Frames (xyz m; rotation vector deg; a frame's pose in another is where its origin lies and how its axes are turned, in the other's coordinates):
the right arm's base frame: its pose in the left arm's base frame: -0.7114 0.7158 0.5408 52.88 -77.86 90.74
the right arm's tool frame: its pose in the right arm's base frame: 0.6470 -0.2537 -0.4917 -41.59 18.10 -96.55
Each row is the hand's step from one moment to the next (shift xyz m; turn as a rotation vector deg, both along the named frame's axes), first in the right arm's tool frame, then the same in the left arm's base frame.
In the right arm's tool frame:
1: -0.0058 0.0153 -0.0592 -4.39 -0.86 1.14
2: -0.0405 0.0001 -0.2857 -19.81 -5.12 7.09
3: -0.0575 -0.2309 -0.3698 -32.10 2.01 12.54
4: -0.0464 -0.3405 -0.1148 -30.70 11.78 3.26
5: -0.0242 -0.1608 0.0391 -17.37 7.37 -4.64
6: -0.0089 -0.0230 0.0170 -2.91 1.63 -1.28
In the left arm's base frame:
1: 0.0165 0.0528 -0.0267 -4.41 -0.34 -1.32
2: 0.0738 0.2074 -0.1865 -20.56 -3.70 -5.69
3: 0.1082 0.1122 -0.4112 -34.50 0.30 -1.08
4: 0.0276 -0.1417 -0.3323 -30.35 13.05 0.83
5: -0.0253 -0.1310 -0.1009 -14.70 12.35 -2.96
6: -0.0130 -0.0253 -0.0092 -2.30 2.69 -0.51

